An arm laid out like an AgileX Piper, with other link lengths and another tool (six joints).
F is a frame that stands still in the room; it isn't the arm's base.
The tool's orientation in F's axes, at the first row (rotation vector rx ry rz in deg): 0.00, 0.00, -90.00
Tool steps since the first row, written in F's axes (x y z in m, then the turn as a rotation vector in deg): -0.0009, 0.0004, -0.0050, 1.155, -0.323, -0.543; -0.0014, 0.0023, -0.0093, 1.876, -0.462, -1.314; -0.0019, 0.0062, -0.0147, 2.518, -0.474, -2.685; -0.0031, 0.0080, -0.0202, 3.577, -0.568, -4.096; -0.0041, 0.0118, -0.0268, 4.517, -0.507, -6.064; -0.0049, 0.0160, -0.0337, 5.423, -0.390, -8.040; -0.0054, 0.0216, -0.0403, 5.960, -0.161, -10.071; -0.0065, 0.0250, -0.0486, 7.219, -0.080, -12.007; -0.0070, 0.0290, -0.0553, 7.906, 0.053, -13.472
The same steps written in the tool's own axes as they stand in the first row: -0.0004, -0.0009, -0.0050, 0.323, 1.155, -0.543; -0.0023, -0.0014, -0.0093, 0.462, 1.876, -1.314; -0.0062, -0.0019, -0.0147, 0.474, 2.518, -2.685; -0.0080, -0.0031, -0.0202, 0.568, 3.577, -4.096; -0.0118, -0.0041, -0.0268, 0.507, 4.517, -6.064; -0.0160, -0.0049, -0.0337, 0.390, 5.423, -8.040; -0.0216, -0.0054, -0.0403, 0.161, 5.960, -10.071; -0.0250, -0.0065, -0.0486, 0.080, 7.219, -12.007; -0.0290, -0.0070, -0.0553, -0.053, 7.906, -13.472
